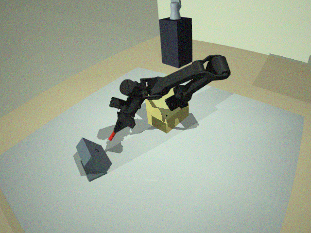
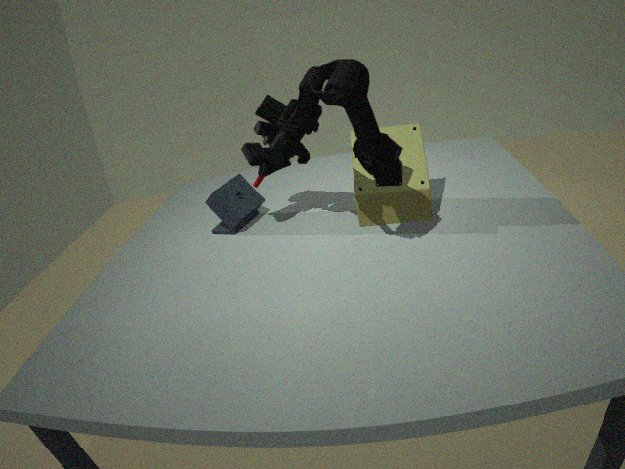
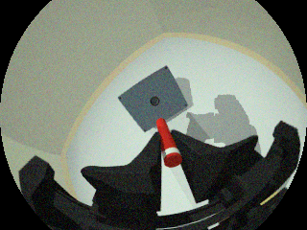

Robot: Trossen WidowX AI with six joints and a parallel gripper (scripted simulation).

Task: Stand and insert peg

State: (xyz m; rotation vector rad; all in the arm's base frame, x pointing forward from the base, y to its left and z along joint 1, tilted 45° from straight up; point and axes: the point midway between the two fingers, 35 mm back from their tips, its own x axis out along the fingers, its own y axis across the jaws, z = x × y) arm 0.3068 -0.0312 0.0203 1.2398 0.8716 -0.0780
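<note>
My gripper tip is 11 cm short of the grey sloped panel, 3 cm to the left of it and 8 cm above it. Round my gripper tip: red peg 1 cm behind, 1 cm above.
</note>
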